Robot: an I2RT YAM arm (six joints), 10 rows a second.
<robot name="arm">
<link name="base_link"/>
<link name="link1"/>
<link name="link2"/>
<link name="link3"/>
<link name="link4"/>
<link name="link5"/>
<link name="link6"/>
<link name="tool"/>
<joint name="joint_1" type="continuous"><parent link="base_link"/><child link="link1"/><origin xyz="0 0 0.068" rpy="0 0 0"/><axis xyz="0 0 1"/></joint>
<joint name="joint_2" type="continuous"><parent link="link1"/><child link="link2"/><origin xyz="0.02 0.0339 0.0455" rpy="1.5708 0 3.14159"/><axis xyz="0 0 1"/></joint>
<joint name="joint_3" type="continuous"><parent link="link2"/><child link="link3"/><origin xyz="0.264 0 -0.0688" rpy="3.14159 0 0"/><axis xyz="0 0 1"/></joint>
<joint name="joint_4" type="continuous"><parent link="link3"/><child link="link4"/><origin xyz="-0.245 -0.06 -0.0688" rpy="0 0 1.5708"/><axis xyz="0 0 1"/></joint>
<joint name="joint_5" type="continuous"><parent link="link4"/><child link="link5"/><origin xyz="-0.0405 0.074 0.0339" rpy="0 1.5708 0"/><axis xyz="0 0 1"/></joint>
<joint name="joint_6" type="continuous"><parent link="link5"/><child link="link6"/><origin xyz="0 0.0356 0.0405" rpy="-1.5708 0 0"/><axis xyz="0 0 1"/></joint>
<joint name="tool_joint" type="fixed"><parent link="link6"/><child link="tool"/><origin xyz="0 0 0" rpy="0 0 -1.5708"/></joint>
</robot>
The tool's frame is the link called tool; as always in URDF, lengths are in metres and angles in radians. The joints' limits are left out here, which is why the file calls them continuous.
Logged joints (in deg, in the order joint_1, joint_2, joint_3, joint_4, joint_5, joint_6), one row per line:
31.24 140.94 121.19 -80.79 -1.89 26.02
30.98 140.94 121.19 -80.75 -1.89 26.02
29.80 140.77 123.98 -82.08 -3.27 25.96
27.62 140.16 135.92 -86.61 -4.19 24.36
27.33 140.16 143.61 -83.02 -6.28 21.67
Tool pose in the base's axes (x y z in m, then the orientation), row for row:
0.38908 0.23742 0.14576 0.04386 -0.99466 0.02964 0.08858
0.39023 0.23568 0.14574 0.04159 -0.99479 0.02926 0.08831
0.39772 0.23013 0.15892 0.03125 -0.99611 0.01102 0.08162
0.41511 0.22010 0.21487 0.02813 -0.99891 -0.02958 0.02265
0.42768 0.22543 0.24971 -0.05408 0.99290 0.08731 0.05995
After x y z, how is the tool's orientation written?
As a quaternion, x y z w.
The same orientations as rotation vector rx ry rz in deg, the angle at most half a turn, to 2 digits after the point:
7.48 -169.60 5.05
7.09 -169.65 4.99
5.35 -170.54 1.89
4.99 -177.26 -5.25
-9.38 172.21 15.14

